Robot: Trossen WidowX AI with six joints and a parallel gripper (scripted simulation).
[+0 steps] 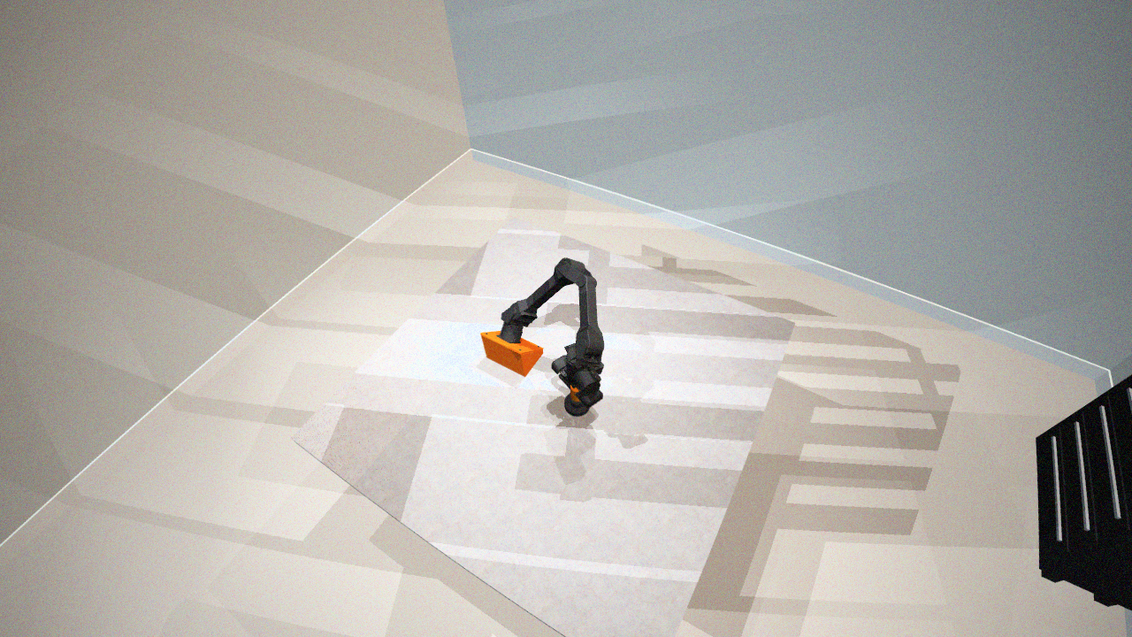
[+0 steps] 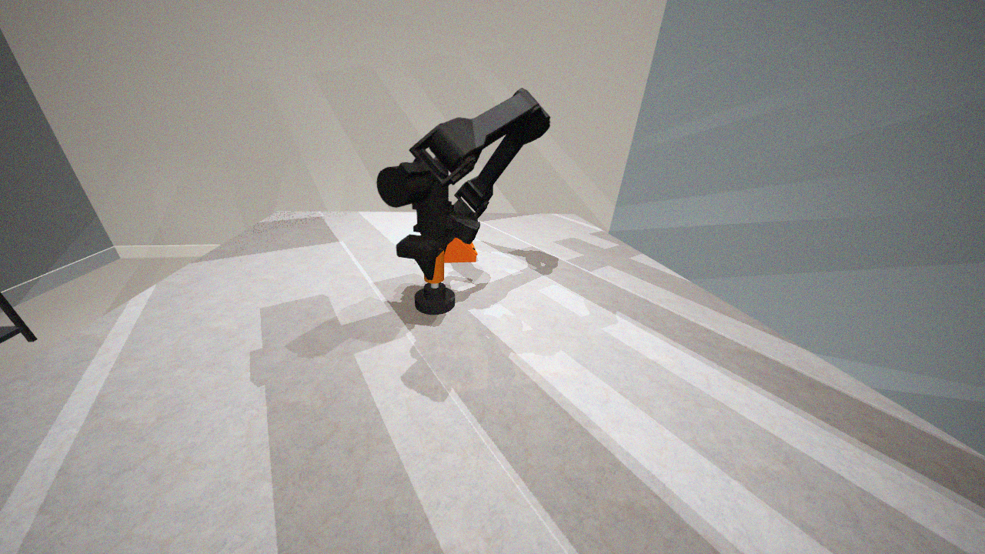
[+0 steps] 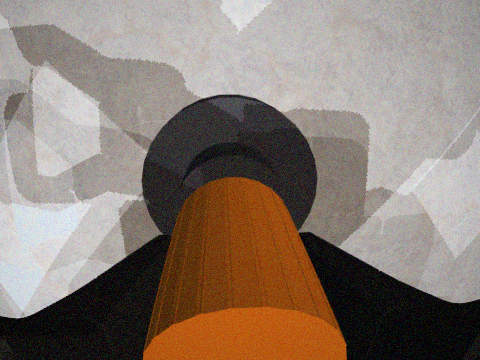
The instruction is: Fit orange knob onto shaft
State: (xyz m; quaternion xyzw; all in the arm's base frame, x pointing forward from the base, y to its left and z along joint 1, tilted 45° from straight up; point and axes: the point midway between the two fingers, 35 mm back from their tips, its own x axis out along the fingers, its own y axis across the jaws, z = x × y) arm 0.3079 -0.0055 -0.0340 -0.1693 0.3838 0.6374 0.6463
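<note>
Right now the orange knob is 3 cm above my gripper tip. Also, from my gripper tip: round dark pedestal (4 cm below).
</note>
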